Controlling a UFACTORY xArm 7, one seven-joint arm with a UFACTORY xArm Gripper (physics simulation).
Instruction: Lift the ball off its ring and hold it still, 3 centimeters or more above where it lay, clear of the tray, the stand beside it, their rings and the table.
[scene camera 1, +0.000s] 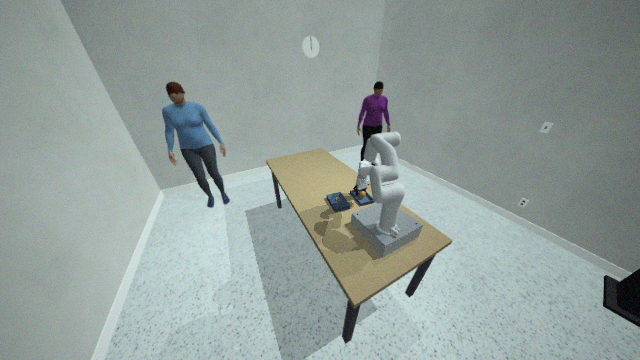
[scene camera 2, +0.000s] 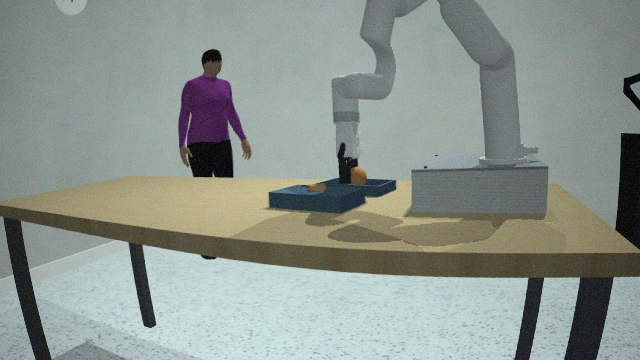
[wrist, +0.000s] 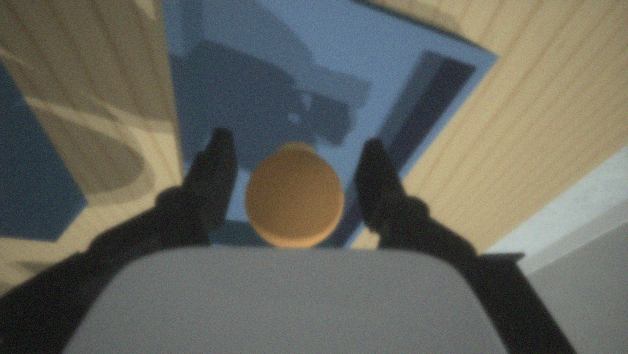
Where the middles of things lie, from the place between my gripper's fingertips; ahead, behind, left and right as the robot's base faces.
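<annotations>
Positions counted from my hand: blue tray (wrist: 325, 84), 2 cm behind and 1 cm below; orange ball (wrist: 294, 198), 2 cm behind and 1 cm above; blue stand (scene camera 2: 316, 197), 4 cm ahead and 22 cm to the left. Going by their middles, the blue stand is the farthest from my hand of the things named here.
</annotations>
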